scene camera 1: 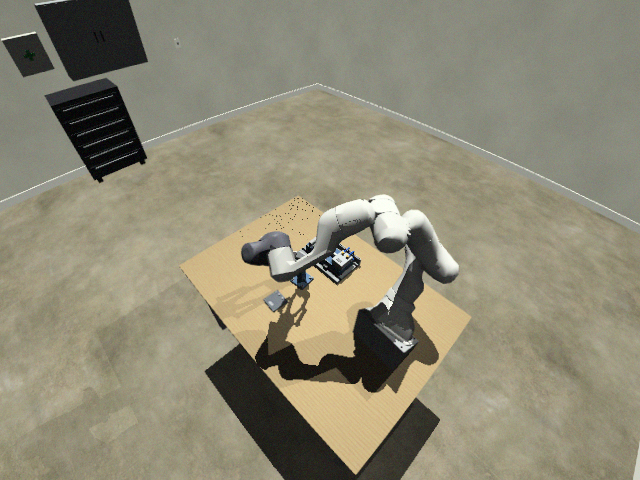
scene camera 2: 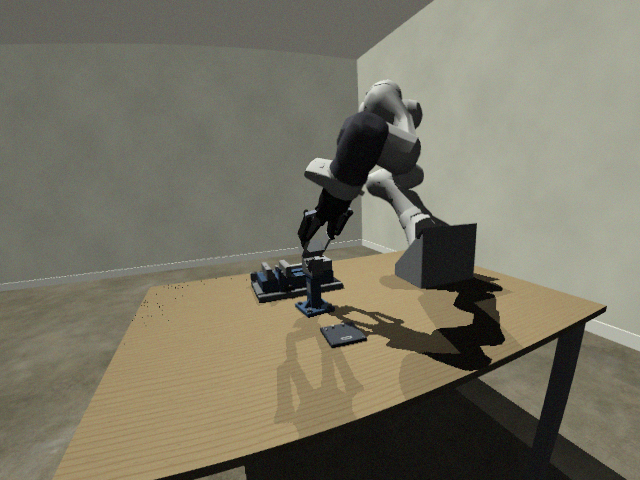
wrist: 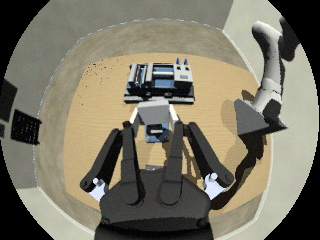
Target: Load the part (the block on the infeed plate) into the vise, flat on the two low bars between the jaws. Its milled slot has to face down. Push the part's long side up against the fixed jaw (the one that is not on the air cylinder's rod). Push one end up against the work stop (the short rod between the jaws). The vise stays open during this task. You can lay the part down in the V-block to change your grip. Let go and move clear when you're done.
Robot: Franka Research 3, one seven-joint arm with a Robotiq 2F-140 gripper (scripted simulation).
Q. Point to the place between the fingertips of my gripper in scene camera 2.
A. At 311, 250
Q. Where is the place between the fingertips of my gripper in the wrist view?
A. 154, 112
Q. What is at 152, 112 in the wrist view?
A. A part.
